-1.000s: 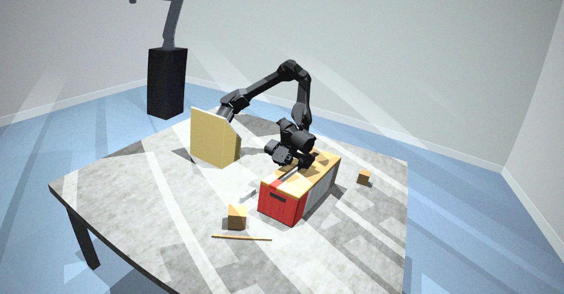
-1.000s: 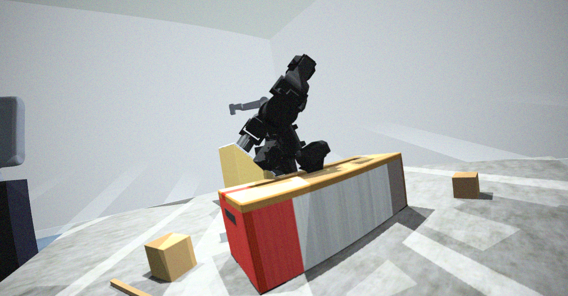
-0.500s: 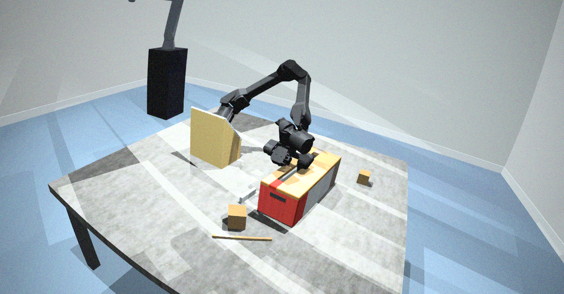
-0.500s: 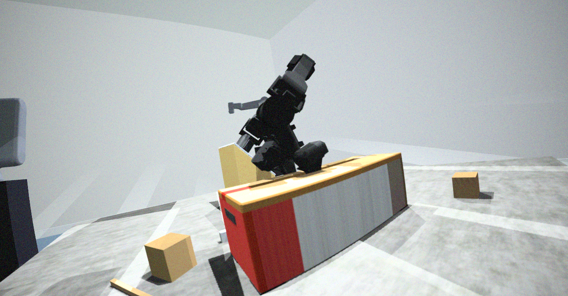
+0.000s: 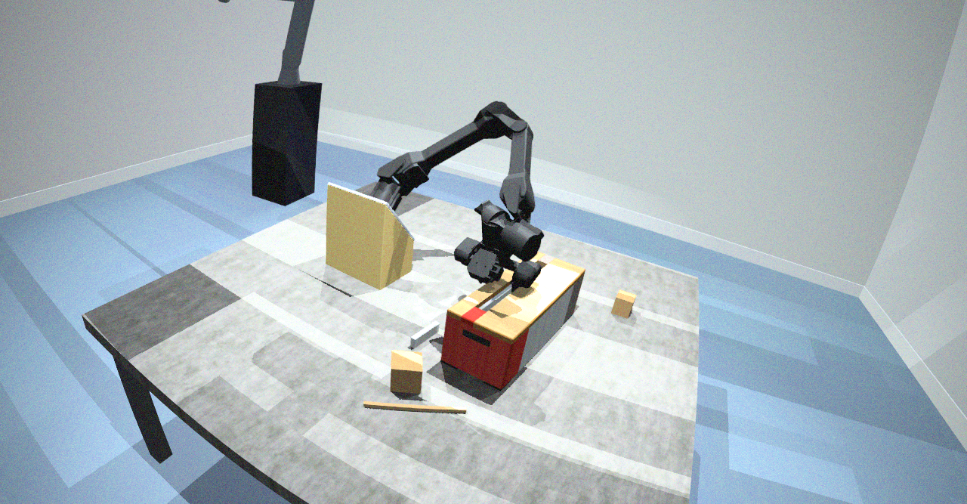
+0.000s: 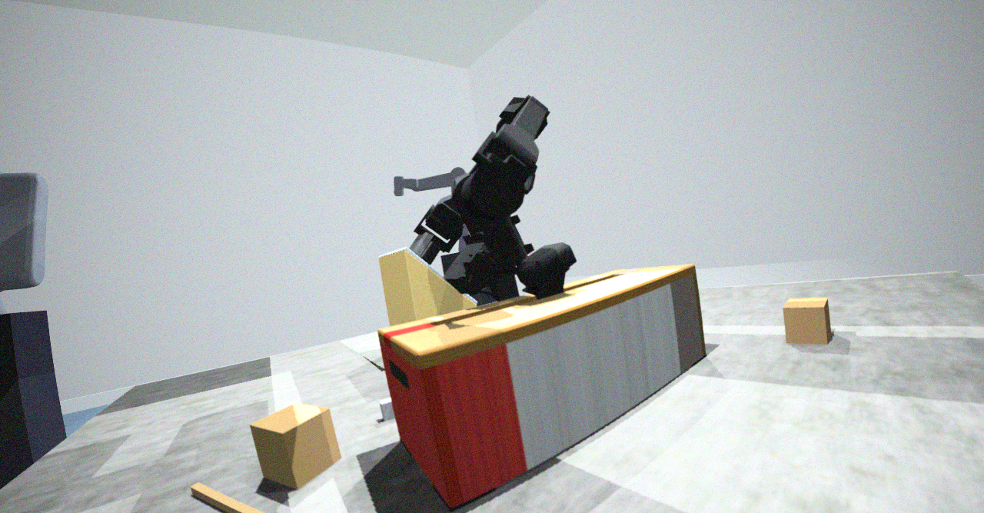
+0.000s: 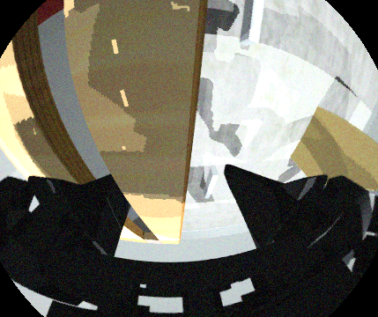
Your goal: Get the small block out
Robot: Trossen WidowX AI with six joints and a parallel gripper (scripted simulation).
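Right now the dark bluish block is 6 cm ahead of my gripper tip and 1 cm to the left of it. The rest, counted from my gripper tip: tan cube 31 cm to the right, 7 cm behind, 6 cm below; long box 3 cm to the right, 3 cm ahead, 2 cm below; thin wooden stick 37 cm to the right, 8 cm below, 2 cm behind.
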